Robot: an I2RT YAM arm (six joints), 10 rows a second.
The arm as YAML. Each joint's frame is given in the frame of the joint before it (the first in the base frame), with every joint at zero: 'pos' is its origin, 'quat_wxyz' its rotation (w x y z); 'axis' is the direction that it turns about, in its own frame. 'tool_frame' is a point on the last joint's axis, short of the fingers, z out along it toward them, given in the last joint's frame.
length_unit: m
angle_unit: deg
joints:
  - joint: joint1
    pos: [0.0, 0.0, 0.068]
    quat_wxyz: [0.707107, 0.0, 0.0, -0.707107]
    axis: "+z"
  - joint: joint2
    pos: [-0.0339, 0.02, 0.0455]
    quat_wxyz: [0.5, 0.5, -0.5, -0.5]
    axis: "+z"
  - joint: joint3
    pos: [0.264, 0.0, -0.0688]
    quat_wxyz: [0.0, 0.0, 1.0, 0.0]
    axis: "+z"
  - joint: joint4
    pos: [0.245, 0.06, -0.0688]
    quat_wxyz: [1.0, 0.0, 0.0, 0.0]
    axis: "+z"
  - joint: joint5
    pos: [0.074, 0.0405, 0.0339]
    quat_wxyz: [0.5, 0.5, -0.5, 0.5]
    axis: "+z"
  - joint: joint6
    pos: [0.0, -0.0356, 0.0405]
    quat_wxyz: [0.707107, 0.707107, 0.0, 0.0]
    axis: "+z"
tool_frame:
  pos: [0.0, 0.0, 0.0]
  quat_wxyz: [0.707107, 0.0, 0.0, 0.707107]
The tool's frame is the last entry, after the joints.
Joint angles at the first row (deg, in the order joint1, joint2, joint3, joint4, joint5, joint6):
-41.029, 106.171, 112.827, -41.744, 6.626, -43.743
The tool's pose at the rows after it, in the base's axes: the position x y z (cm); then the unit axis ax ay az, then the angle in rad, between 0 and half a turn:
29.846 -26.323 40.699 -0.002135 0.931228 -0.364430 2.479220
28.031 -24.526 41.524 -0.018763 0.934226 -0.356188 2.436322
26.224 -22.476 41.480 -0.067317 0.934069 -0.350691 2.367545
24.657 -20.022 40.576 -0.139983 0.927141 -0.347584 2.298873
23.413 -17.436 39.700 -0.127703 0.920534 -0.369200 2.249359
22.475 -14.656 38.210 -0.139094 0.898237 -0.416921 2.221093
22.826 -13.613 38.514 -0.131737 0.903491 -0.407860 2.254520
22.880 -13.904 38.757 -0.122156 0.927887 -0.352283 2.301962
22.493 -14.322 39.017 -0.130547 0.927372 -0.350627 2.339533
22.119 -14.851 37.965 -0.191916 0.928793 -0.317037 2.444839
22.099 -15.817 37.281 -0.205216 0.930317 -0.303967 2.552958
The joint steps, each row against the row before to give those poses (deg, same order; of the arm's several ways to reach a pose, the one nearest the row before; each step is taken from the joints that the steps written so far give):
0.030, -4.541, -2.727, -0.285, -2.010, 0.003
-0.034, -5.597, -4.922, 0.324, -3.031, -0.463
0.042, -6.846, -8.198, 3.563, -5.387, -2.852
0.833, -7.270, -9.791, 4.774, -5.884, -4.457
2.619, -7.111, -9.218, 6.064, 2.587, 2.778
4.166, -7.117, -10.247, 8.209, 5.102, -0.821
2.782, 0.119, 1.654, -3.600, 3.636, 1.248
-0.763, 2.274, 4.565, -8.604, -2.146, 2.261
-1.252, 0.465, 1.598, -2.831, -0.393, -2.057
-1.808, 1.522, 1.180, -6.734, -3.114, -7.624
-1.500, 2.487, 1.966, -4.801, 1.563, -3.962

